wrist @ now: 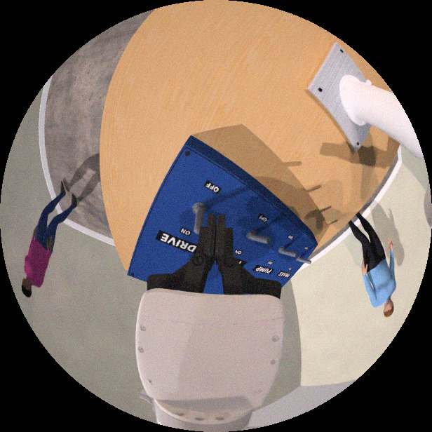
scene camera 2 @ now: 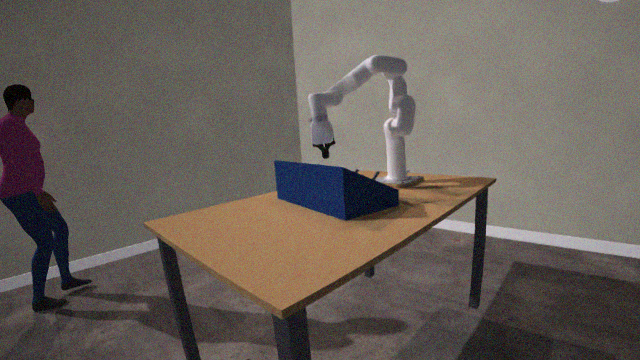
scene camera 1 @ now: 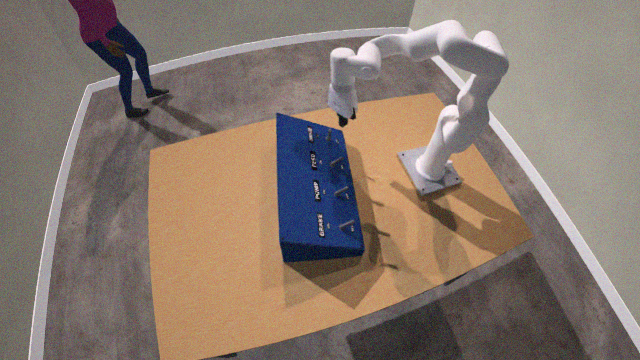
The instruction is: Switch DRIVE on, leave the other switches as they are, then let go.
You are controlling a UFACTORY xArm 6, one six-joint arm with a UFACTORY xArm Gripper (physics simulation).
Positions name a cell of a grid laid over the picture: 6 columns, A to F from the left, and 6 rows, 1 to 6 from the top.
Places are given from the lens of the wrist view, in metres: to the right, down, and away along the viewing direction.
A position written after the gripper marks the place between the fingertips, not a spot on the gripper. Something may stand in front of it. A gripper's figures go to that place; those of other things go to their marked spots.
gripper (wrist: D4): 0.00, 0.01, 0.14
blue sloped switch panel (wrist: C3): -0.02, -0.06, 0.20
